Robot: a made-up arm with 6 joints. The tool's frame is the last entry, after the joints.
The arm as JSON. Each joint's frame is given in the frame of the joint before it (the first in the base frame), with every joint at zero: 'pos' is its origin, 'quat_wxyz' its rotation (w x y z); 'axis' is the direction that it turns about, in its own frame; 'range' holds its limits. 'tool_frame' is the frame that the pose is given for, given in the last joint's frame.
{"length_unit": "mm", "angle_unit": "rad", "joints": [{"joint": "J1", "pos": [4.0, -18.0, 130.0], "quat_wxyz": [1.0, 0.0, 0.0, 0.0], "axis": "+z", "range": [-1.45, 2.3]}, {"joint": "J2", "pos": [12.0, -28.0, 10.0], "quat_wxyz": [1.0, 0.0, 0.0, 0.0], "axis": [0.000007, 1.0, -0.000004], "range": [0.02, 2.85]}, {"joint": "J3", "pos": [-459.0, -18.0, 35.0], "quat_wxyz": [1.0, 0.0, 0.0, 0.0], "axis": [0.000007, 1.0, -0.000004], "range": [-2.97, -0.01]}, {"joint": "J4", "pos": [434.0, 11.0, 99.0], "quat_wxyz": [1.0, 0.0, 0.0, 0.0], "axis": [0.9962, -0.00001, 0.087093], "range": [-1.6, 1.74]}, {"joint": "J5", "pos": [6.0, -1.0, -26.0], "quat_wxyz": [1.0, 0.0, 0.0, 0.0], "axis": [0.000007, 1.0, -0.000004], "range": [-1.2, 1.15]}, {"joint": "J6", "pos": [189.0, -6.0, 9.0], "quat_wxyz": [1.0, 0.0, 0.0, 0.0], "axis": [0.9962, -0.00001, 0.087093], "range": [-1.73, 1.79]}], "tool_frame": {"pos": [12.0, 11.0, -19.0], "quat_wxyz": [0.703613, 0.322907, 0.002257, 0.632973]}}
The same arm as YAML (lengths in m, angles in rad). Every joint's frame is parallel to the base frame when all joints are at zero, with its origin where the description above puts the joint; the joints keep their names.
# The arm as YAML. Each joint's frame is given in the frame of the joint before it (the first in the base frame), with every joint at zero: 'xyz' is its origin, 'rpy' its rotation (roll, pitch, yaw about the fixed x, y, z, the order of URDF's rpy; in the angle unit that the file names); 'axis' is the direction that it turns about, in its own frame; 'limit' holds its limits. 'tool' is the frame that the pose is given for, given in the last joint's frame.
units:
  length: m
  angle: rad
joints:
  - name: J1
    type: revolute
    origin:
      xyz: [0.004, -0.018, 0.13]
      rpy: [0.0, 0.0, 0.0]
    axis: [0.0, 0.0, 1.0]
    limit:
      lower: -1.45
      upper: 2.3
  - name: J2
    type: revolute
    origin:
      xyz: [0.012, -0.028, 0.01]
      rpy: [0.0, 0.0, 0.0]
    axis: [0.0, 1.0, 0.0]
    limit:
      lower: 0.02
      upper: 2.85
  - name: J3
    type: revolute
    origin:
      xyz: [-0.459, -0.018, 0.035]
      rpy: [0.0, 0.0, 0.0]
    axis: [0.0, 1.0, 0.0]
    limit:
      lower: -2.97
      upper: -0.01
  - name: J4
    type: revolute
    origin:
      xyz: [0.434, 0.011, 0.099]
      rpy: [0.0, 0.0, 0.0]
    axis: [0.9962, 0.0, 0.0871]
    limit:
      lower: -1.6
      upper: 1.74
  - name: J5
    type: revolute
    origin:
      xyz: [0.006, -0.001, -0.026]
      rpy: [0.0, 0.0, 0.0]
    axis: [0.0, 1.0, 0.0]
    limit:
      lower: -1.2
      upper: 1.15
  - name: J6
    type: revolute
    origin:
      xyz: [0.189, -0.006, 0.009]
      rpy: [0.0, 0.0, 0.0]
    axis: [0.9962, 0.0, 0.0871]
    limit:
      lower: -1.73
      upper: 1.79
tool:
  origin:
    xyz: [0.012, 0.011, -0.019]
    rpy: [0.5239, -0.4176, 1.3517]

